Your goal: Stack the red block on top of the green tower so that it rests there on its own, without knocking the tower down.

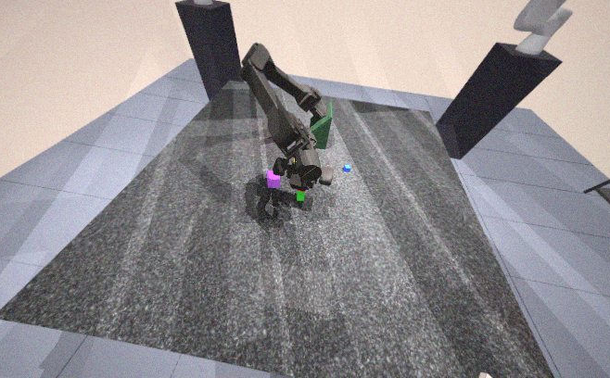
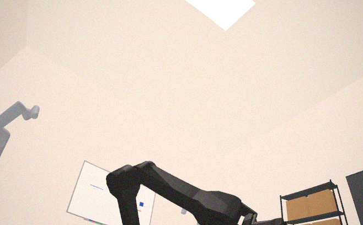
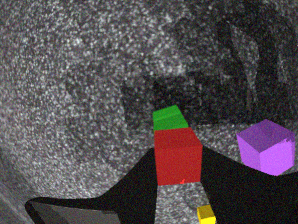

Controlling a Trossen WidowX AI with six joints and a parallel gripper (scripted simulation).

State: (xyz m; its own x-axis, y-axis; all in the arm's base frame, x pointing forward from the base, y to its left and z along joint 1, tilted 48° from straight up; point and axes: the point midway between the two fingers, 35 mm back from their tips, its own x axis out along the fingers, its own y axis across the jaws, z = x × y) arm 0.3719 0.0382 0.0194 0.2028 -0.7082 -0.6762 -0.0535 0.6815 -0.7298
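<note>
Right now my gripper tip is 10 mm below the red block. Round my gripper tip: small blue block (200 mm behind, 150 mm to the left, 50 mm below); then purple block (120 mm to the right, 40 mm below, 40 mm behind); then small yellow block (160 mm behind, 60 mm to the right, 50 mm below).
</note>
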